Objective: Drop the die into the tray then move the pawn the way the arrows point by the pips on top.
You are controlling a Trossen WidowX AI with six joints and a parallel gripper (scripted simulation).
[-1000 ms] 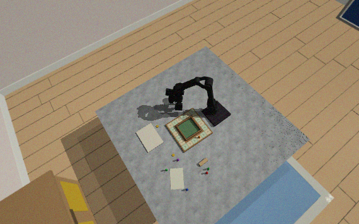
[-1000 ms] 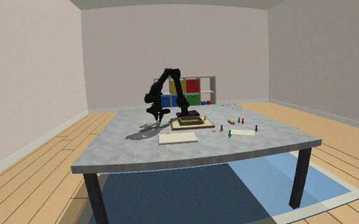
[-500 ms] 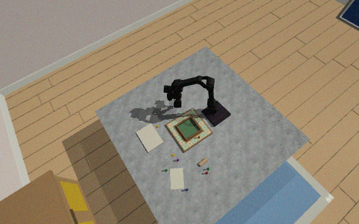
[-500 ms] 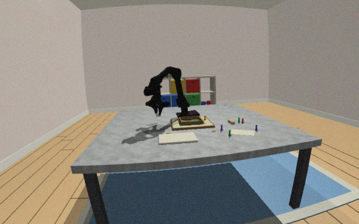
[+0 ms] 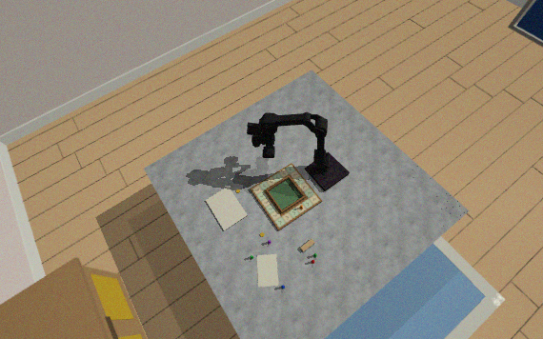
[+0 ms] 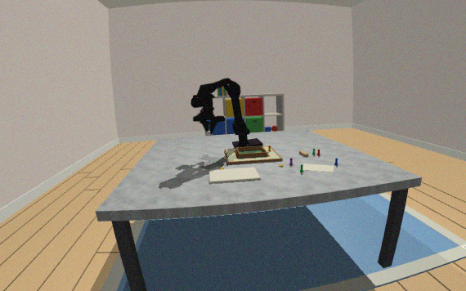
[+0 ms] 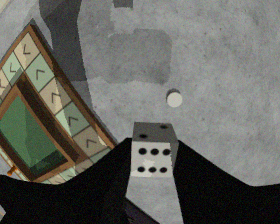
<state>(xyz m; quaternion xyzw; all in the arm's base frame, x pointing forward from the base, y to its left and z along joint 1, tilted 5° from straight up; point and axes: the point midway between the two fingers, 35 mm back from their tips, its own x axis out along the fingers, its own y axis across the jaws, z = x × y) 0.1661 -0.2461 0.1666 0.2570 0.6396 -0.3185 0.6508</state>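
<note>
The orange pawn lies 100 mm ahead of my gripper tip, 320 mm to the left of it and 100 mm below it. From my gripper tip the other things lie so: white die: right at my gripper tip; white bead: 30 mm behind, 20 mm to the right, 130 mm below; green dice tray: 100 mm ahead, 210 mm to the left, 120 mm below.
</note>
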